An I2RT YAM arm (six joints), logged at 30 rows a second.
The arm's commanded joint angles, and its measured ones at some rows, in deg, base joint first. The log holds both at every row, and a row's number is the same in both.
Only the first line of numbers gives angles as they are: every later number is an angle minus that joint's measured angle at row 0.
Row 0, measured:
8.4 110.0 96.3 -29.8 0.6 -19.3
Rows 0 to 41, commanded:
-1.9 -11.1 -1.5 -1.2 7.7 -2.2
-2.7 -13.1 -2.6 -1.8 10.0 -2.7
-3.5 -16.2 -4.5 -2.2 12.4 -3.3
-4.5 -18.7 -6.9 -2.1 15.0 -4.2
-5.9 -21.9 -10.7 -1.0 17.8 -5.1
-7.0 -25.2 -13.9 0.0 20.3 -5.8
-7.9 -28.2 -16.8 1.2 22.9 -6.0
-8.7 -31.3 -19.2 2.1 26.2 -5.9
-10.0 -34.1 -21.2 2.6 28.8 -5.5
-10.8 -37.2 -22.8 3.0 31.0 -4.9
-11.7 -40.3 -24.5 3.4 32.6 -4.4
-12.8 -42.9 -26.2 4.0 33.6 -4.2
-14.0 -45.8 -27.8 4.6 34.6 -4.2
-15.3 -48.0 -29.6 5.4 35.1 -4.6
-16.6 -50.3 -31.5 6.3 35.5 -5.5
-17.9 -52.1 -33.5 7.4 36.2 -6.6
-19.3 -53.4 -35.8 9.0 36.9 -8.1
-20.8 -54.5 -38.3 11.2 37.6 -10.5
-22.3 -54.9 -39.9 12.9 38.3 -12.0
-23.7 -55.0 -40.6 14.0 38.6 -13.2
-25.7 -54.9 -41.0 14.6 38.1 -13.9
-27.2 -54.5 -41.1 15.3 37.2 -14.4
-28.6 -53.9 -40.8 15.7 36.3 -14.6
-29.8 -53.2 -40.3 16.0 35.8 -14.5
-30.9 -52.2 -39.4 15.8 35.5 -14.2
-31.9 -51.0 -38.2 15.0 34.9 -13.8
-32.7 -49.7 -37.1 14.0 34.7 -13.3
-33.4 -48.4 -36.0 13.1 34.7 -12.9
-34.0 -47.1 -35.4 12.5 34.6 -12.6
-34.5 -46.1 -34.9 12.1 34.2 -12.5
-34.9 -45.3 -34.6 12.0 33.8 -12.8
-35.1 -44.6 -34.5 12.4 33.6 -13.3
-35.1 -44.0 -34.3 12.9 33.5 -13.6
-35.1 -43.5 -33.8 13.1 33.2 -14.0
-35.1 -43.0 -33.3 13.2 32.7 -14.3
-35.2 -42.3 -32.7 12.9 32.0 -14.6
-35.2 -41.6 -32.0 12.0 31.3 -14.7
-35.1 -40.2 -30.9 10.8 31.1 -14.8
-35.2 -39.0 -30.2 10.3 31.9 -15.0
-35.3 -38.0 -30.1 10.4 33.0 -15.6
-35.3 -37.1 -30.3 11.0 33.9 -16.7
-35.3 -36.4 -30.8 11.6 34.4 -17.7
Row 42, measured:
-34.9 -39.2 -32.6 10.3 32.8 -14.4
